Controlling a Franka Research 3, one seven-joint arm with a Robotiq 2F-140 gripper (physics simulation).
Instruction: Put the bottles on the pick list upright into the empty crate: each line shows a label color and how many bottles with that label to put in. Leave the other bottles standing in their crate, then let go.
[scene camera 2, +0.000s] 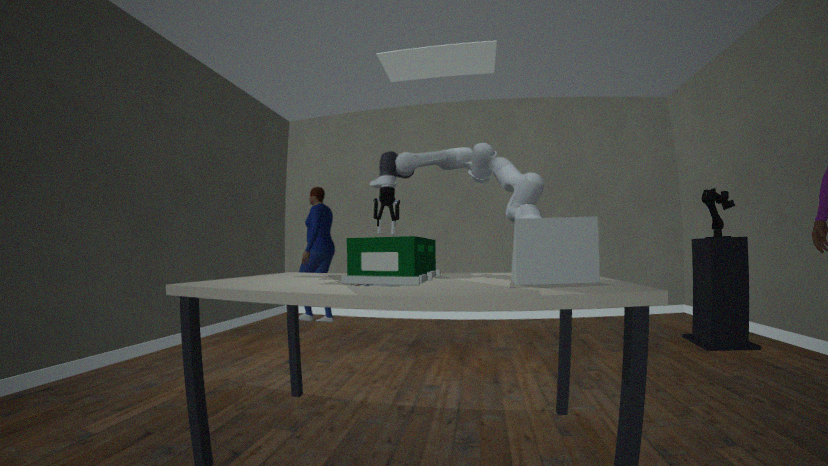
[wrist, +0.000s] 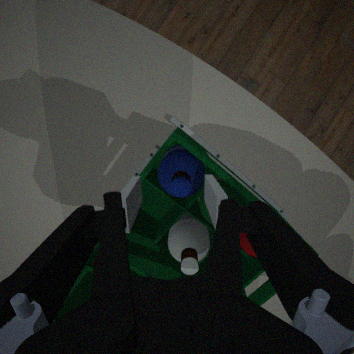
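A green crate (scene camera 2: 410, 257) (wrist: 229, 172) stands on the table. In the wrist view it holds a blue bottle (wrist: 181, 172) in its far corner, a white bottle (wrist: 189, 239) nearer the gripper, and a red one (wrist: 247, 245) partly hidden behind the right finger. The blue and white bottles look upright. My gripper (scene camera 2: 385, 228) (wrist: 172, 187) points down above the crate, open, with nothing between its fingers. In the wrist view its fingertips flank the space between the blue and white bottles. The crate's near part is hidden by the gripper. The pick list is not readable in these views.
The pale table (scene camera 2: 243, 287) carries the crate and a light grey box (scene camera 2: 556, 250) by the arm's base. A light strip (wrist: 200, 141) runs along the crate's outer side. A person in blue (scene camera 2: 318, 231) stands behind the table. A small black arm (scene camera 2: 716, 214) stands on a dark pedestal (scene camera 2: 720, 289).
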